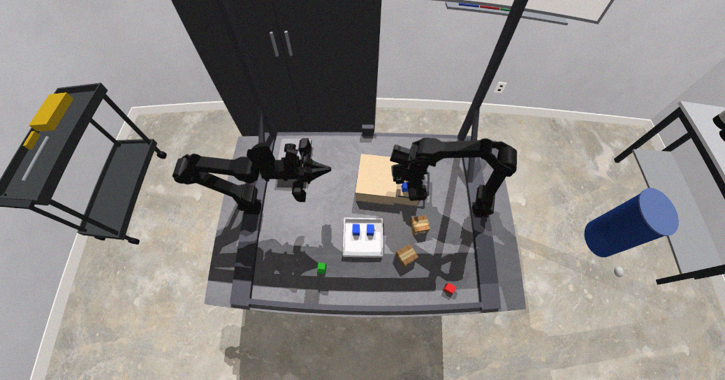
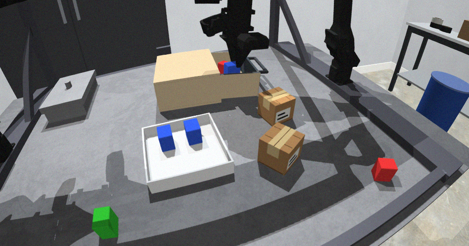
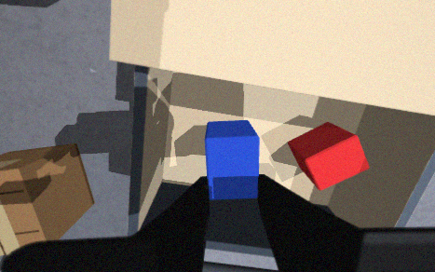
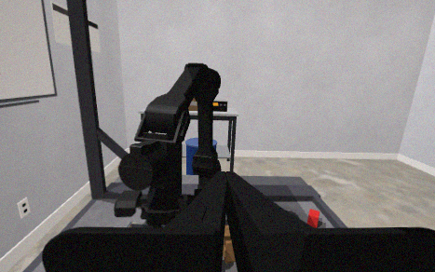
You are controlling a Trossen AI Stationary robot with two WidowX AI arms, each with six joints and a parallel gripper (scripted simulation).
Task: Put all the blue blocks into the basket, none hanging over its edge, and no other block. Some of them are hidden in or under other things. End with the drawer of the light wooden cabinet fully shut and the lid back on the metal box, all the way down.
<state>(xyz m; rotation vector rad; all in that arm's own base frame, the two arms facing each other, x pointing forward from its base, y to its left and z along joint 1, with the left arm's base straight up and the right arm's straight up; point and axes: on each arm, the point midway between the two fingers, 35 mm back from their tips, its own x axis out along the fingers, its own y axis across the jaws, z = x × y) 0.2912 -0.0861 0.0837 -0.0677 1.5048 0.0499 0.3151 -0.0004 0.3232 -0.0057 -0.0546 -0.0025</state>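
Note:
My left hand is 7 cm above the drawer, 3 cm past it and 1 cm to the left of it. Round my left hand: light wooden cabinet 7 cm to the right, 7 cm below, 3 cm behind; green block 33 cm to the right, 31 cm ahead, 9 cm below; white basket 19 cm ahead, 18 cm to the right, 9 cm below.

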